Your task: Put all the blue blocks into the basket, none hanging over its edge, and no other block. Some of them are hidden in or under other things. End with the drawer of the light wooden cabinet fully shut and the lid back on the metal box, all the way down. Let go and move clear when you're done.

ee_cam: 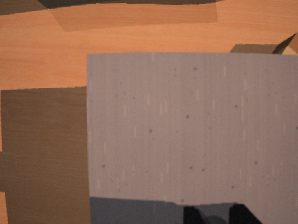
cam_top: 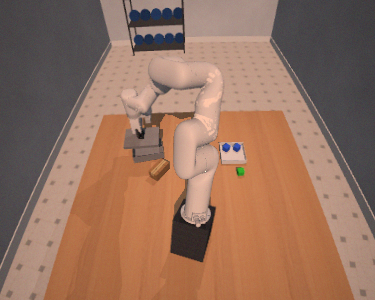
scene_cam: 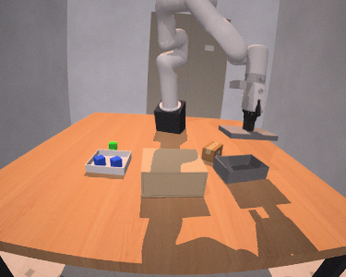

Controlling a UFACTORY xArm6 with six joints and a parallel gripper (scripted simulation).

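Now: hand 160 mm above the grey metal box, 20 mm short of it and 10 mm to the left of it. From my hand the other things lie so: small brown box: 150 mm below, 130 mm behind, 60 mm to the right; drawer: 290 mm to the right, 150 mm below, 20 mm ahead; red block: 170 mm below, 120 mm behind, 80 mm to the right.
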